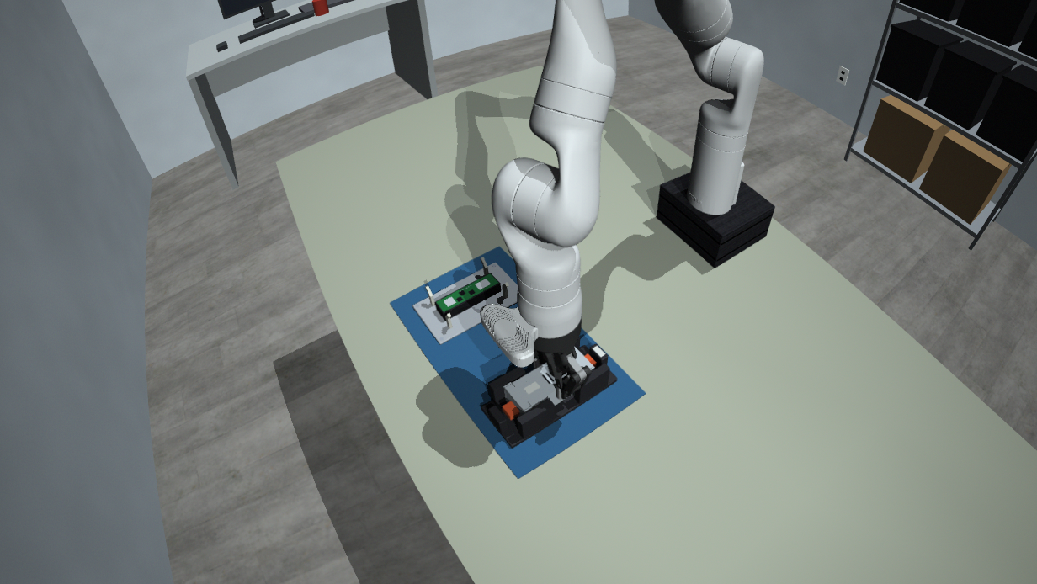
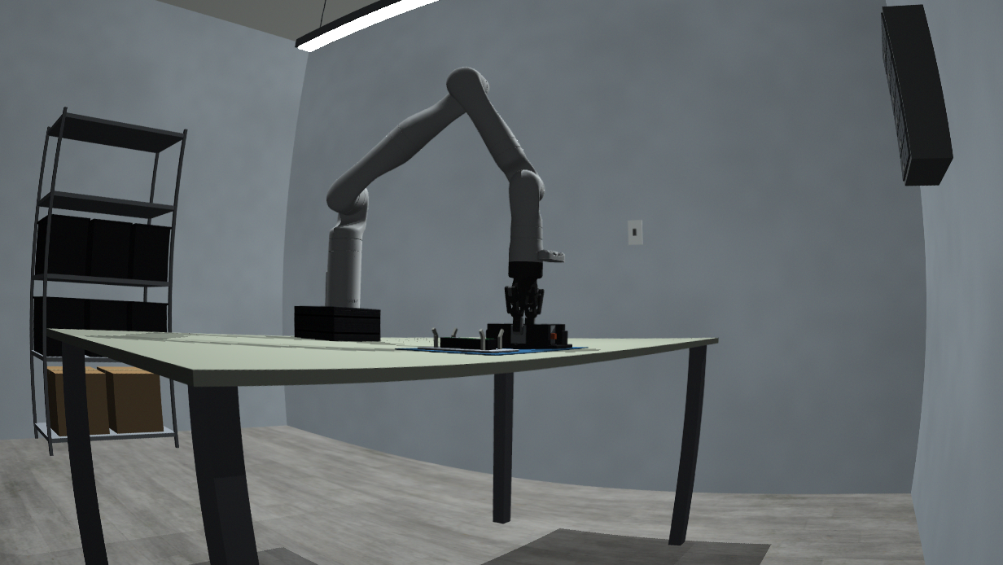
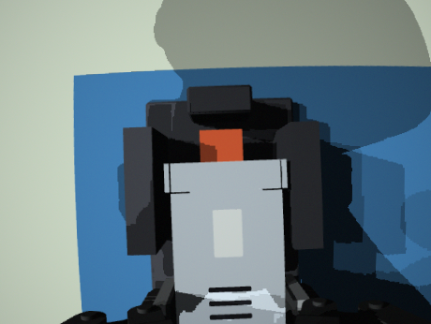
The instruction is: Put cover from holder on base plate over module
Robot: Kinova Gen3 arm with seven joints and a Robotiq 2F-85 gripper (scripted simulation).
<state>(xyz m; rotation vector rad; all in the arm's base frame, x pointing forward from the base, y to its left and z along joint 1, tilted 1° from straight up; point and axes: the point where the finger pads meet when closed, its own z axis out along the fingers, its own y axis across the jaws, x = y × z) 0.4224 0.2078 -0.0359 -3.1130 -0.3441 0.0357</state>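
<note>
Now: hand 20 mm above the cover.
</note>
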